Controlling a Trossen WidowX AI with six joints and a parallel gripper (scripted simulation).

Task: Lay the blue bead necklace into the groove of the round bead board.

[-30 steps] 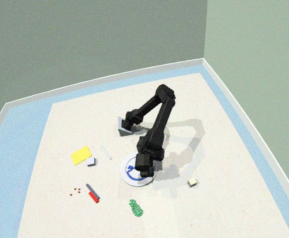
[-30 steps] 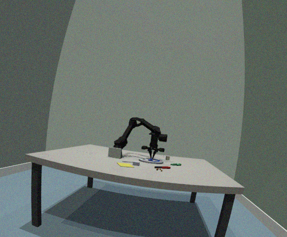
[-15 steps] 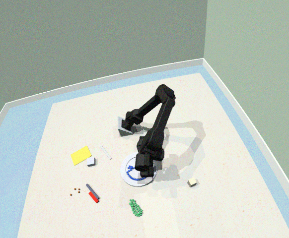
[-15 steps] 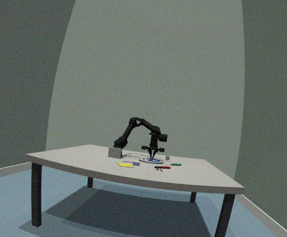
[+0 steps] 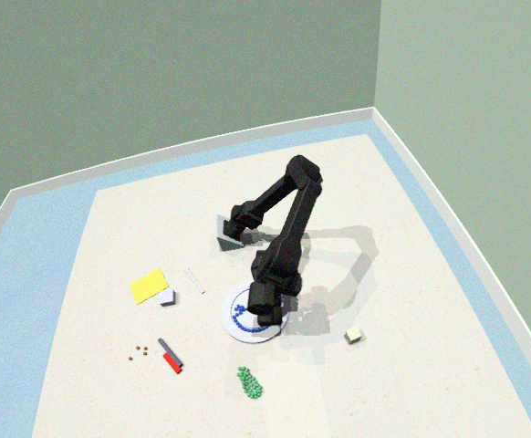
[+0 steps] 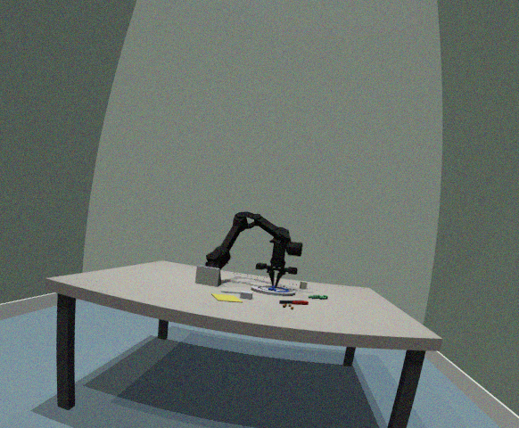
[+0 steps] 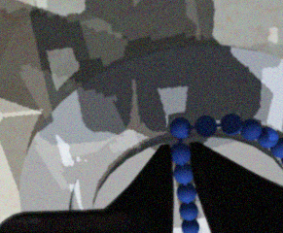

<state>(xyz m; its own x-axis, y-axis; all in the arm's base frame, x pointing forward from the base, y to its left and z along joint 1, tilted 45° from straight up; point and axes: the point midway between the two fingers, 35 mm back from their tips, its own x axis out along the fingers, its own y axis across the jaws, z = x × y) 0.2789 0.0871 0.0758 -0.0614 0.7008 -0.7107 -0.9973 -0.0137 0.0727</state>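
My gripper tip is 50 mm to the left of the round bead board and 10 mm above it. The rest, counted from my gripper tip: grey tool 130 mm ahead, 300 mm to the right, 10 mm below; then cream cube 120 mm ahead, 210 mm to the left; then stick 130 mm behind, 250 mm to the right, 10 mm below.
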